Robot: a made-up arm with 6 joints.
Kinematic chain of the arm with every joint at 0, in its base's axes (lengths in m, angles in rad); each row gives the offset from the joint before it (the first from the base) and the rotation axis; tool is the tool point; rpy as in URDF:
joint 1: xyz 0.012 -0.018 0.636 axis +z
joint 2: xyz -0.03 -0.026 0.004 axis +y
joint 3: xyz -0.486 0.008 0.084 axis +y
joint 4: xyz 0.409 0.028 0.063 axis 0.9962 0 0.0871
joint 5: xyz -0.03 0.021 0 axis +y
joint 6: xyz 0.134 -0.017 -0.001 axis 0.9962 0 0.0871
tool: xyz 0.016 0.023 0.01 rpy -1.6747 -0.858 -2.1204
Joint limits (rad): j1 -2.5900..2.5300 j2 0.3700..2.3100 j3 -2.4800..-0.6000 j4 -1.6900..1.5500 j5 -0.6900..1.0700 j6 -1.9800..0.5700
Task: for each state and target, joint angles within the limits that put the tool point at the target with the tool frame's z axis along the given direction. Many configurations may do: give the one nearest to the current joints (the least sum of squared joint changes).
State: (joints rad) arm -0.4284 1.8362 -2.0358 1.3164 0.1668 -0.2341
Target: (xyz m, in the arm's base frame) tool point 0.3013 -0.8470 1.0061 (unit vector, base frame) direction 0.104 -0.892 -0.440
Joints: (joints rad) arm -1.3290 2.3100 -2.2518 1.5223 0.3384 -0.9053
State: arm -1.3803 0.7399 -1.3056 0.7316 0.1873 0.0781
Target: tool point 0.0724 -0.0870 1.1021 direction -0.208 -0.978 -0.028
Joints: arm -1.1763 0.4780 -0.6040 0.4287 -0.1319 -0.1435
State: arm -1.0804 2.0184 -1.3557 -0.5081 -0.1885 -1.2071
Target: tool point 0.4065 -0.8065 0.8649 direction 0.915 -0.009 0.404
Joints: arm -1.1937 2.3095 -1.9794 -1.1163 -0.6856 -1.7104
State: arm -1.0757 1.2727 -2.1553 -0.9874 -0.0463 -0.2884
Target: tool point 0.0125 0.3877 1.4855 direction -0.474 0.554 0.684
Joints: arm -1.6903 0.5634 -2.1035 -1.2450 0.4496 -0.2008
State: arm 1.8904 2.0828 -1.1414 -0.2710 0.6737 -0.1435
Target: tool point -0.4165 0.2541 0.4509 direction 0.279 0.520 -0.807
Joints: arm 2.4999 2.3100 -1.0418 0.0020 0.4625 -0.4778
